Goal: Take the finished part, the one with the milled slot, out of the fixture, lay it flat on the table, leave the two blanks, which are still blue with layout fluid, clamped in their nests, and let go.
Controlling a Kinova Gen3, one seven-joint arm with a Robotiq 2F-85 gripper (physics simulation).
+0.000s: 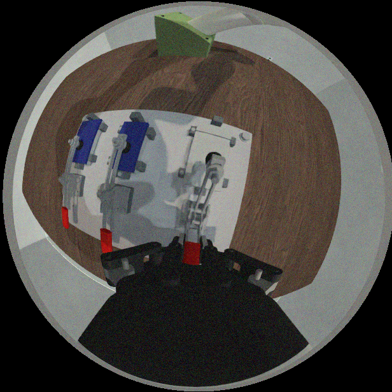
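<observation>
The finished part [200,146] is a pale flat plate in the right-hand nest of the light grey fixture plate [239,172]; its slot is hard to make out. The arm of its toggle clamp [215,170] reaches over it, with a dark pad near the tip; I cannot tell whether the pad touches the part. My gripper [191,241] is shut on that clamp's red handle [192,254], at the bottom centre; the fingertips are partly hidden. The left blue blank [90,138] and the second blue blank [136,145] sit in their nests, each under its clamp arm.
The other two clamps have red handles [65,218] [106,240] at the left, near the gripper's left side. Small grey locating blocks stand around each nest. A green block [180,39] stands at the far edge of the brown wooden table [290,175], beyond the fixture.
</observation>
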